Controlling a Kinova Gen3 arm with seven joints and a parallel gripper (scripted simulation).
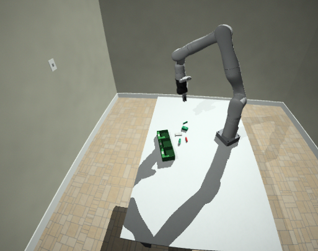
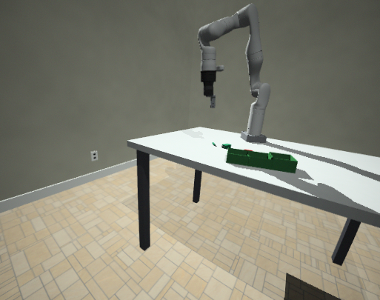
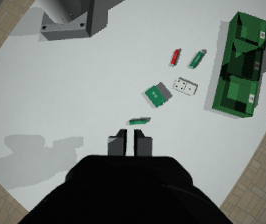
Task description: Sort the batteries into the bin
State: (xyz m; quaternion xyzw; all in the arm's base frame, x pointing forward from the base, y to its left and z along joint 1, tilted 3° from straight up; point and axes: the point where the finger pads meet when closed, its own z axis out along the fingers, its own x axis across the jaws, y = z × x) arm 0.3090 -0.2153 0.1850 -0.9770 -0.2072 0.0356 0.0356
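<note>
The green bin tray lies 16 cm ahead of my hand, 26 cm to the left of it and 20 cm below it. Round my hand: green block-shaped battery (1 cm ahead, 9 cm to the left, 21 cm below); then white domino (5 cm ahead, 15 cm to the left, 21 cm below); then red battery (21 cm to the left, 21 cm below).
</note>
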